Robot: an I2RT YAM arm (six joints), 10 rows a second.
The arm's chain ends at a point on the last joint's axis. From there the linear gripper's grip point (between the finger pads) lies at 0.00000 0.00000 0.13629 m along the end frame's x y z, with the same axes.
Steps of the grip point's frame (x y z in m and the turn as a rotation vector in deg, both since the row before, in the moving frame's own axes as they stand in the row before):
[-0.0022 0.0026 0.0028 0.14 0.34 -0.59]
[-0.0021 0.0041 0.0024 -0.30 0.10 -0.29]
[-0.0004 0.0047 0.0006 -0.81 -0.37 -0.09]
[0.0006 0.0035 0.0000 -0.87 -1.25 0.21]
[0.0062 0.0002 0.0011 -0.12 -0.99 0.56]
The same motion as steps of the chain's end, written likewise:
[-0.0030 0.0029 0.0028 0.14 0.34 -0.59]
[-0.0023 0.0034 0.0024 -0.30 0.10 -0.29]
[0.0005 0.0028 0.0006 -0.81 -0.37 -0.09]
[0.0036 0.0014 0.0000 -0.87 -1.25 0.21]
[0.0086 -0.0001 0.0011 -0.12 -0.99 0.56]

